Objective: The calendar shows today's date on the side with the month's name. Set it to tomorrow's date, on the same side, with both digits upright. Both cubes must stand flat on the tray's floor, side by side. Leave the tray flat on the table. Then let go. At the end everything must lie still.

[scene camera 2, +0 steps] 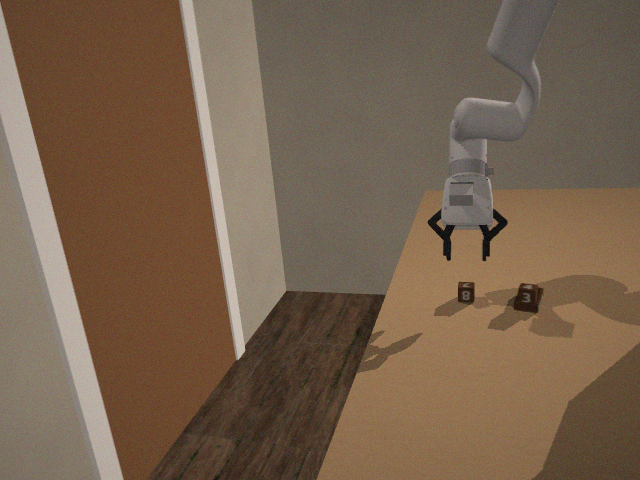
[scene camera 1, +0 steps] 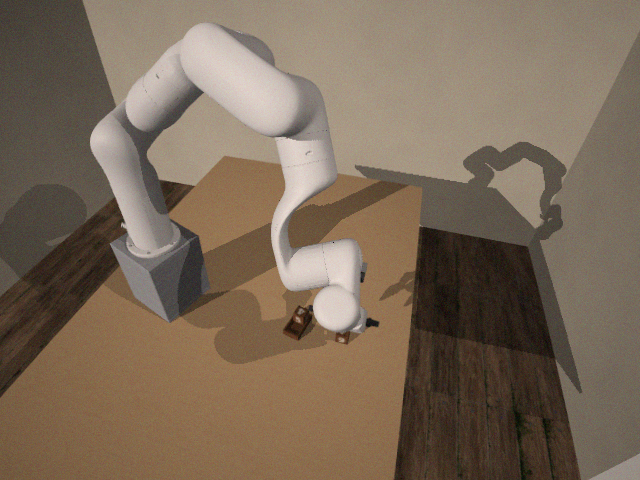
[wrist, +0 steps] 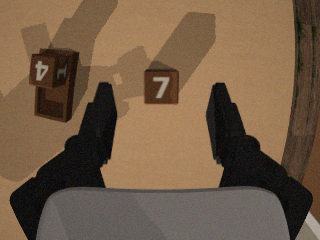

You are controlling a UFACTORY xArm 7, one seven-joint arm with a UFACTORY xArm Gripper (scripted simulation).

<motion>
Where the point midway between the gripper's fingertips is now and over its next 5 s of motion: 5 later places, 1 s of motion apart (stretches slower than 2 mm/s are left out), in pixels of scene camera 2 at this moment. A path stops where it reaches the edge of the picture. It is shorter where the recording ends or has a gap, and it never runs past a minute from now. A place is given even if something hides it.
My gripper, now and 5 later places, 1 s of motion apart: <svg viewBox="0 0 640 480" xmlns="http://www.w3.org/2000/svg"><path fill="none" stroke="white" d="M466 259L466 258L467 256L467 266L467 281L466 280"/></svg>
</motion>
